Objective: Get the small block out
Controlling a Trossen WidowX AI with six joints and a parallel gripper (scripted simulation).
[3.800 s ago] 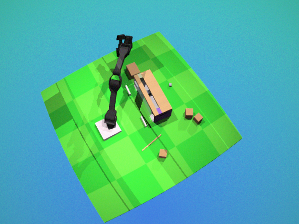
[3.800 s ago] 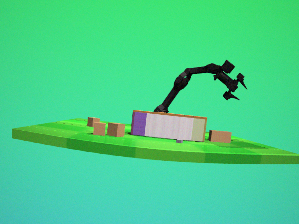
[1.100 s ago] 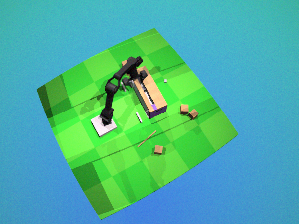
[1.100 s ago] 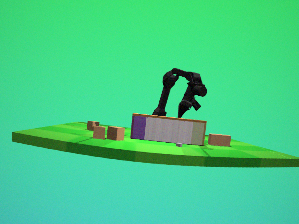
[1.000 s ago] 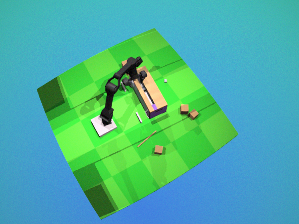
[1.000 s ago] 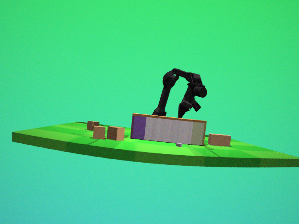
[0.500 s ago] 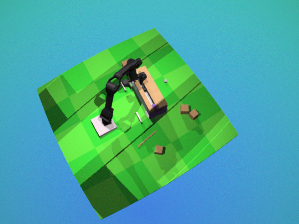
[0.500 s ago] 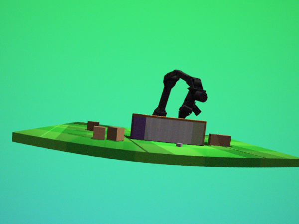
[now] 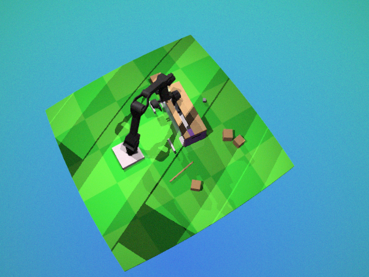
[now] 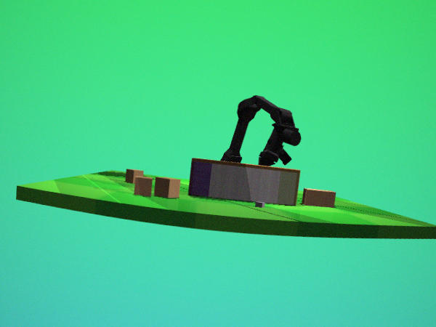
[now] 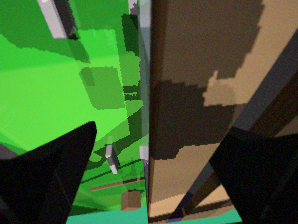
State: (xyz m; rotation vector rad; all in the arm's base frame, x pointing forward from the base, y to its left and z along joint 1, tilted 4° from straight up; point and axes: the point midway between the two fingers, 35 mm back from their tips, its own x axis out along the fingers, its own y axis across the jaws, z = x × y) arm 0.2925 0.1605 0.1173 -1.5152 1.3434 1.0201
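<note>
Now: the dark grey block 50 mm ahead of my gripper tip and 30 mm to the right of it. Also, from my gripper tip: tiny grey piece (260 mm ahead, 80 mm below, 10 mm to the left); then thin stick (390 mm to the right, 80 mm below, 60 mm behind); then box (60 mm to the right, 40 mm ahead, 20 mm below).
</note>
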